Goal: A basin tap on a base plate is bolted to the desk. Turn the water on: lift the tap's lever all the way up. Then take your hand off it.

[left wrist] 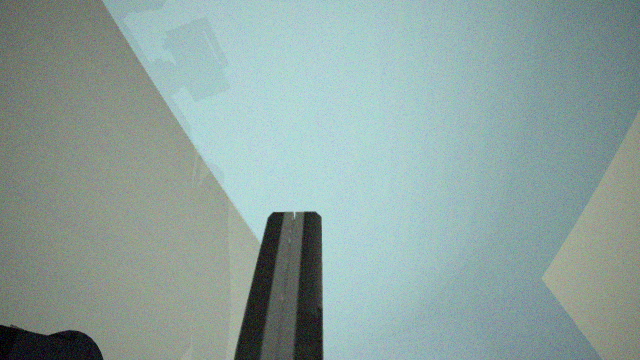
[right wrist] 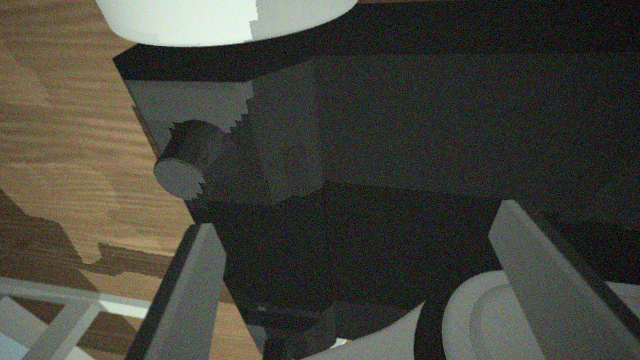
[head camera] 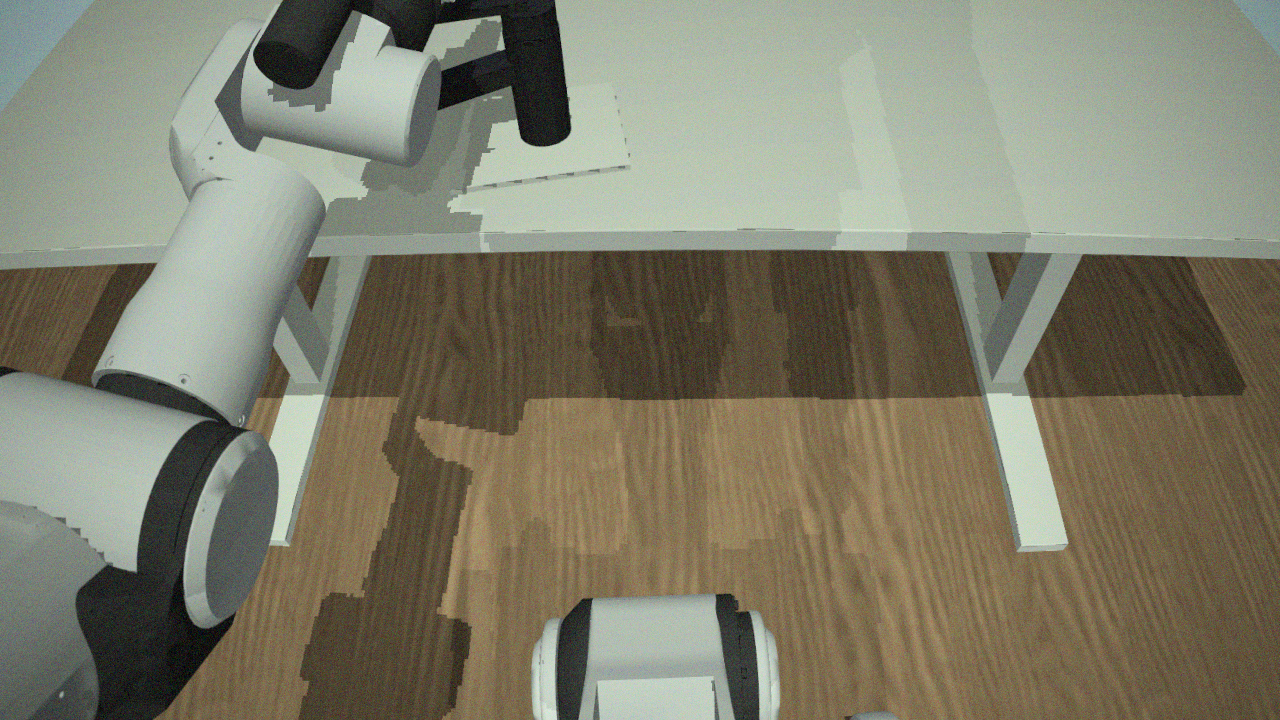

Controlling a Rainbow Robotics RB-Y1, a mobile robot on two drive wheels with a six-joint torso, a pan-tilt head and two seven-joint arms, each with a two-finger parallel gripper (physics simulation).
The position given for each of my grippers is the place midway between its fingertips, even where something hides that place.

I see my left gripper (left wrist: 296, 230), my right gripper (right wrist: 355, 228), a tap (head camera: 544, 131) and a desk (head camera: 1054, 136).
The desk also shows in the left wrist view (left wrist: 122, 232).
